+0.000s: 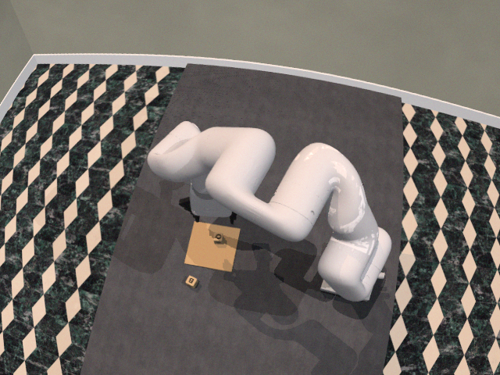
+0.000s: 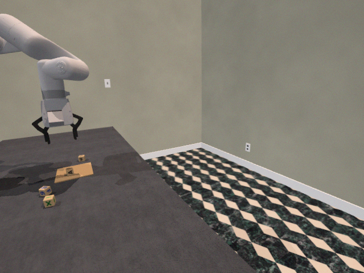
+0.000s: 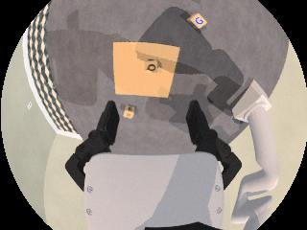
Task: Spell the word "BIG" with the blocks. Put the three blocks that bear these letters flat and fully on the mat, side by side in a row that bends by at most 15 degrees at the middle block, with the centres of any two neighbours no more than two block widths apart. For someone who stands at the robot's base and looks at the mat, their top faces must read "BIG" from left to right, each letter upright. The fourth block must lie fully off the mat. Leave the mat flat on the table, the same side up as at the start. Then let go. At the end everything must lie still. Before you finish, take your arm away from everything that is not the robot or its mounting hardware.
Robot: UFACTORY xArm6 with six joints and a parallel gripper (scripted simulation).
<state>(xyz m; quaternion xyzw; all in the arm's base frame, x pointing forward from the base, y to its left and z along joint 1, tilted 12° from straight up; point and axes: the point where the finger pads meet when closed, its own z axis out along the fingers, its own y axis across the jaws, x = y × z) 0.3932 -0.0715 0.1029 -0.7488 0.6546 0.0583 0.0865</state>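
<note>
Now: hand 15 cm above the tan mat, 2 cm to the right of it and 2 cm short of it. The rest, counted from my hand: B block (15 cm to the left, 14 cm below, 5 cm ahead); then G block (14 cm below, 12 cm to the right, 7 cm behind).
</note>
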